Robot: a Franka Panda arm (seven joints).
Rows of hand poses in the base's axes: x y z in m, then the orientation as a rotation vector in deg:
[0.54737 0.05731 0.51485 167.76 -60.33 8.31]
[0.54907 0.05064 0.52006 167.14 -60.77 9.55]
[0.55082 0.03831 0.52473 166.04 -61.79 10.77]
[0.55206 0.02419 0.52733 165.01 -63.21 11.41]
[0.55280 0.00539 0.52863 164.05 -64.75 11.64]
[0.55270 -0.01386 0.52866 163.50 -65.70 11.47]
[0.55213 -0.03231 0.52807 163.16 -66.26 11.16]
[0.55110 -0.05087 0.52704 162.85 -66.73 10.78]
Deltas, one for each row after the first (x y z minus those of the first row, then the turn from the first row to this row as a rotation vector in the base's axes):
[0.00170 -0.00667 0.00521 -0.61 -0.65 -0.41]
[0.00345 -0.01900 0.00988 -1.42 -1.23 -1.29]
[0.00469 -0.03312 0.01248 -1.92 -1.52 -2.39]
[0.00543 -0.05192 0.01378 -2.23 -1.60 -3.56]
[0.00533 -0.07117 0.01381 -2.33 -1.47 -4.27]
[0.00476 -0.08962 0.01322 -2.37 -1.25 -4.70]
[0.00373 -0.10818 0.01219 -2.40 -0.99 -5.07]

